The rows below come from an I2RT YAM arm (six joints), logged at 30 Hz.
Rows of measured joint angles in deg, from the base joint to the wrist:
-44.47 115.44 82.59 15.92 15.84 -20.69
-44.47 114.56 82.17 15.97 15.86 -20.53
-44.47 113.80 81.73 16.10 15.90 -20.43
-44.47 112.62 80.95 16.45 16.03 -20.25
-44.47 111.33 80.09 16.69 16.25 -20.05
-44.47 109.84 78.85 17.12 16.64 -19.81
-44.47 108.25 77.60 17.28 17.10 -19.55
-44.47 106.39 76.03 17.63 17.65 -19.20
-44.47 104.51 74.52 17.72 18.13 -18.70
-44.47 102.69 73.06 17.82 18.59 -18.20
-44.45 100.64 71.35 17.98 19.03 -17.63
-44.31 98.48 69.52 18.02 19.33 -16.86
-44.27 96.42 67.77 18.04 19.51 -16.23
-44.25 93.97 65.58 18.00 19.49 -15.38
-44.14 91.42 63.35 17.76 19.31 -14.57
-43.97 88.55 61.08 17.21 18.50 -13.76
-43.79 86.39 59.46 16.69 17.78 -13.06
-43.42 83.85 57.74 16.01 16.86 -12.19
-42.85 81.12 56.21 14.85 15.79 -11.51
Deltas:
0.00 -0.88 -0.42 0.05 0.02 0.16
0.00 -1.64 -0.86 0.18 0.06 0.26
0.00 -2.82 -1.64 0.53 0.19 0.44
0.00 -4.11 -2.50 0.77 0.41 0.64
0.00 -5.60 -3.74 1.20 0.80 0.88
0.00 -7.19 -4.99 1.36 1.26 1.14
0.00 -9.05 -6.56 1.71 1.81 1.49
0.00 -10.93 -8.07 1.80 2.29 1.99
0.00 -12.75 -9.53 1.90 2.75 2.49
0.02 -14.80 -11.24 2.06 3.19 3.06
0.16 -16.96 -13.07 2.10 3.49 3.83
0.20 -19.02 -14.82 2.12 3.67 4.46
0.22 -21.47 -17.01 2.08 3.65 5.31
0.33 -24.02 -19.24 1.84 3.47 6.12
0.50 -26.89 -21.51 1.29 2.66 6.93
0.68 -29.05 -23.13 0.77 1.94 7.63
1.05 -31.59 -24.85 0.09 1.02 8.50
1.62 -34.32 -26.38 -1.07 -0.05 9.18

